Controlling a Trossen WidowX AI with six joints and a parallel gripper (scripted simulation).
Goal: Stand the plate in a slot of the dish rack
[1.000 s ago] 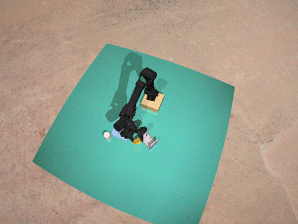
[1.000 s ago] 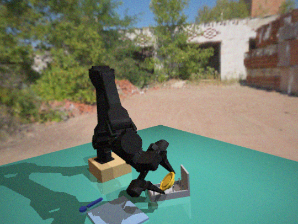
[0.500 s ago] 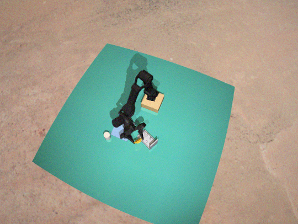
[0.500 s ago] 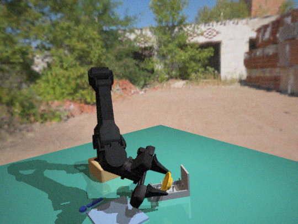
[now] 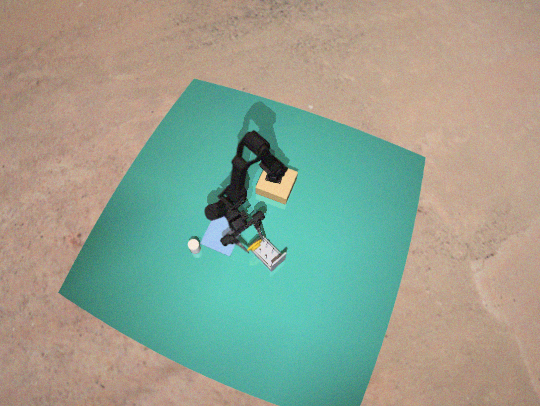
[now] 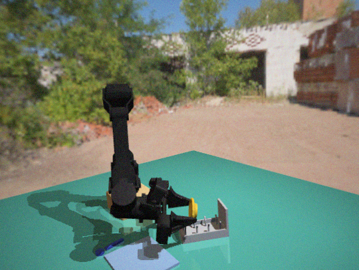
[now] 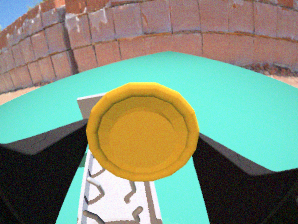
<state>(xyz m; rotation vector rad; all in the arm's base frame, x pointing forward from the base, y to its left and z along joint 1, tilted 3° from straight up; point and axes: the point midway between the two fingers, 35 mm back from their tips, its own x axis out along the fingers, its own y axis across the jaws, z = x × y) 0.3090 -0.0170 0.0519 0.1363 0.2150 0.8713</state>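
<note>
The grey dish rack is 6 cm below my gripper tip, 4 cm to the left of it and 1 cm behind it. Also, from my gripper tip: cup: 24 cm to the right, 6 cm below, 4 cm ahead; blue spoon: 18 cm to the right, 16 cm behind, 8 cm below; yellow plate: 1 cm to the right.
</note>
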